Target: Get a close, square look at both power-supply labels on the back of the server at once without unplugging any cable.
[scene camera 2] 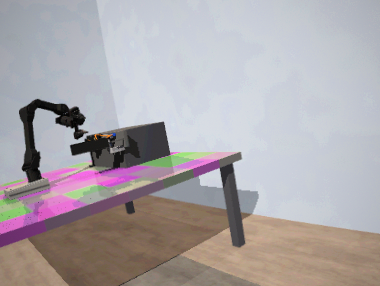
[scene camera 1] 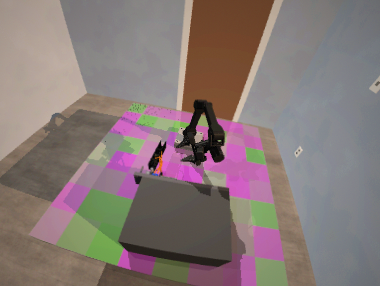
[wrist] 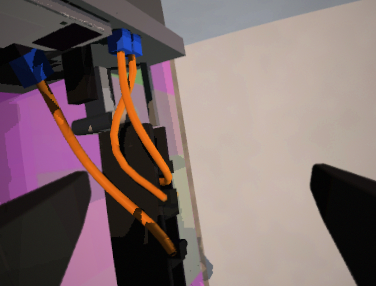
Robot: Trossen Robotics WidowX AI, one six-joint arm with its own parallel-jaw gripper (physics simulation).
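Seen in the pictures: gripper, fingertip midpoint: [scene camera 2: 86,125] [scene camera 1: 178,154] [wrist: 201,179]; arm's base, link origin: [scene camera 2: 35,180].
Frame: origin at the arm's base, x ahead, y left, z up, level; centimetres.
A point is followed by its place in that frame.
Observation:
The grey server [scene camera 1: 177,220] {z 15.8, x 65.0, y 7.6 cm} [scene camera 2: 150,145] {z 3.9, x 65.3, y -13.5 cm} stands on the table, and part of its rear edge [wrist: 172,45] {z 15.8, x 46.9, y -15.7 cm} crosses the upper left of the wrist view. Orange cables [scene camera 1: 160,162] {z 13.0, x 35.4, y -9.5 cm} [scene camera 2: 102,136] {z 14.2, x 45.4, y 6.4 cm} [wrist: 82,152] {z 9.5, x 37.4, y -8.6 cm} run from blue plugs [wrist: 121,41] {z 15.0, x 45.0, y -7.8 cm} at the server's back to a black bracket arm [scene camera 1: 156,156] {z 9.9, x 29.4, y -14.0 cm} [scene camera 2: 84,147] {z 11.7, x 25.5, y -14.9 cm} [wrist: 130,190] {z 11.7, x 33.7, y -11.4 cm}. My gripper [scene camera 1: 184,154] {z 22.5, x 34.7, y 0.1 cm} [scene camera 2: 81,134] [wrist: 201,179] {z 22.5, x 34.7, y 0.1 cm} is open and empty, raised above table height behind the server, near the bracket arm. The power-supply labels do not show legibly in any view.
The bracket arm juts backward from one rear corner of the server, with the orange cables along it. The arm's pale base [scene camera 2: 27,189] {z -2.1, x -6.1, y -9.2 cm} stands on the checkered table [scene camera 1: 107,215] {z -4.8, x 65.3, y -30.2 cm} [scene camera 2: 190,172] {z -6.0, x 52.2, y -64.0 cm}. A brown door [scene camera 1: 227,45] and pale walls stand around the table.

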